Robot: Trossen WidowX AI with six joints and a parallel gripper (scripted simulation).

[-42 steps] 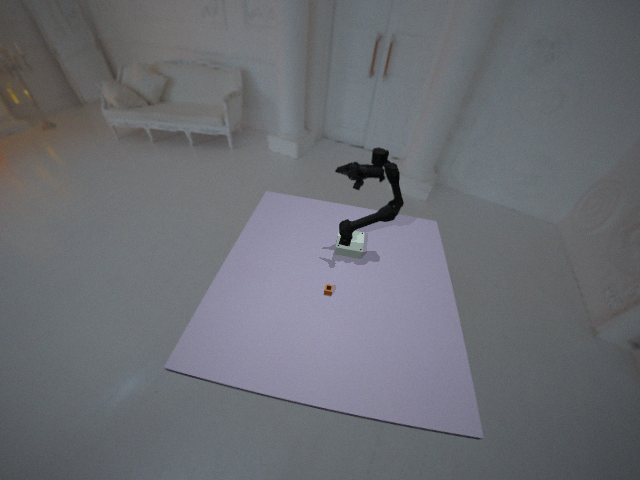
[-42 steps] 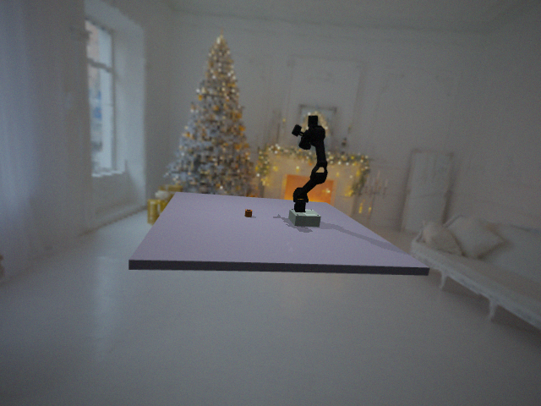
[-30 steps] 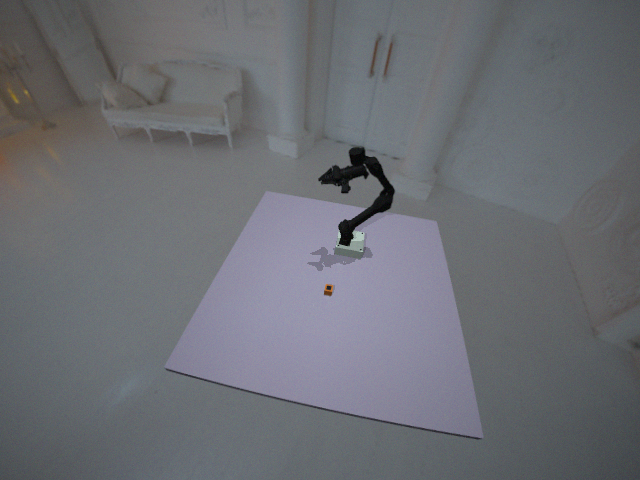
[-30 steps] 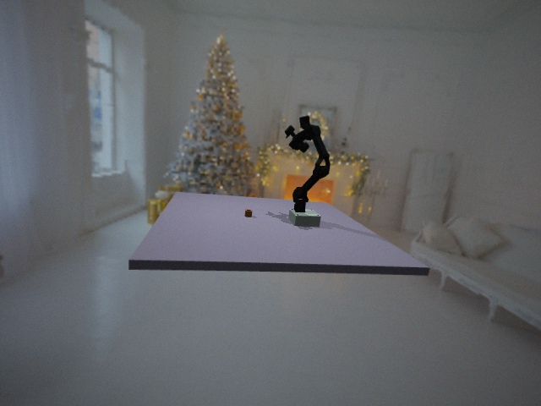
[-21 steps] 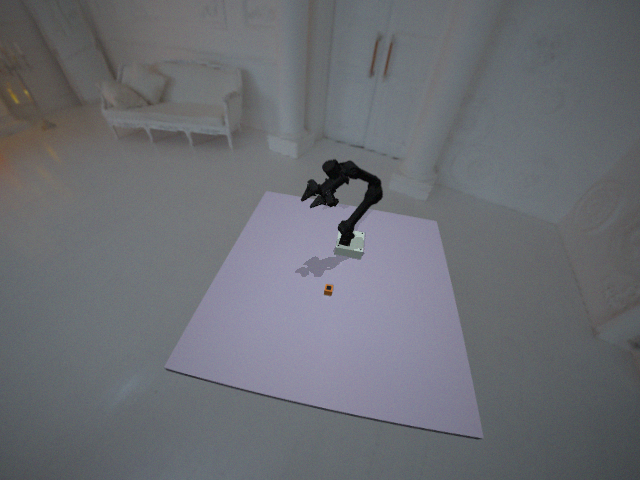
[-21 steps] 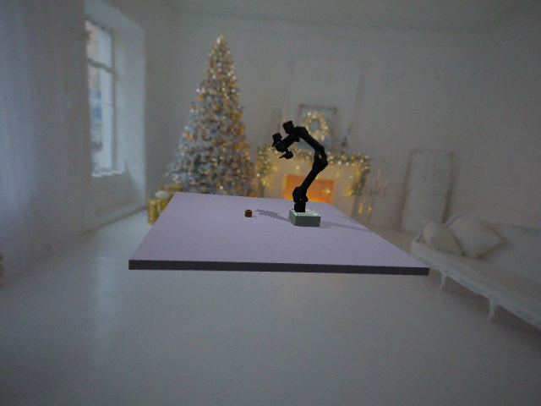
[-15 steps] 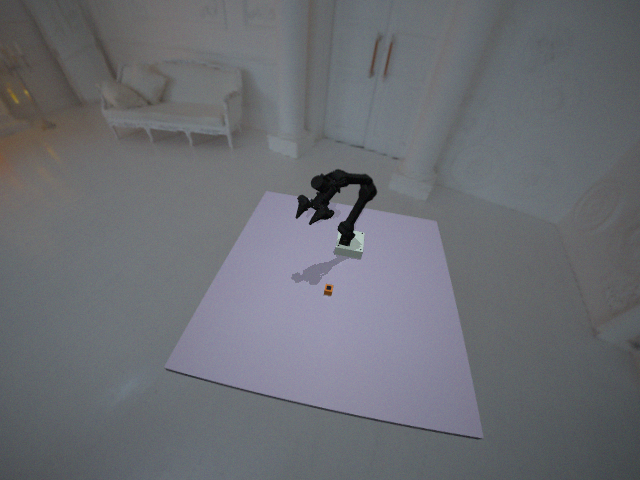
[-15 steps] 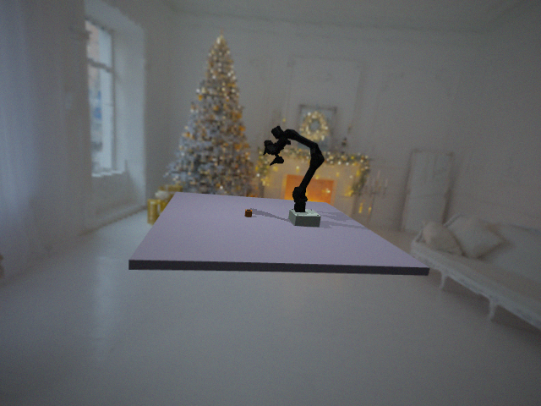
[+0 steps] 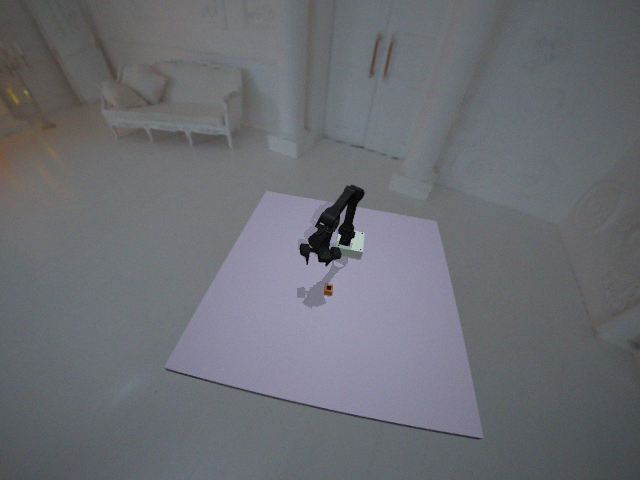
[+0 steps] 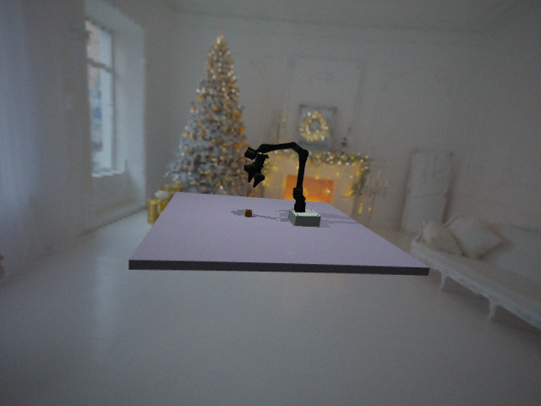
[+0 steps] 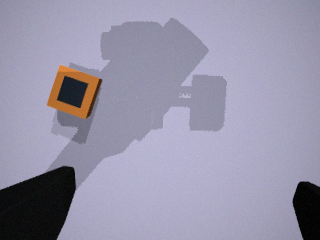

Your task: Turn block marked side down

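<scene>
Right now my gripper tip is 160 mm above the orange block and 80 mm to the right of it.
</scene>
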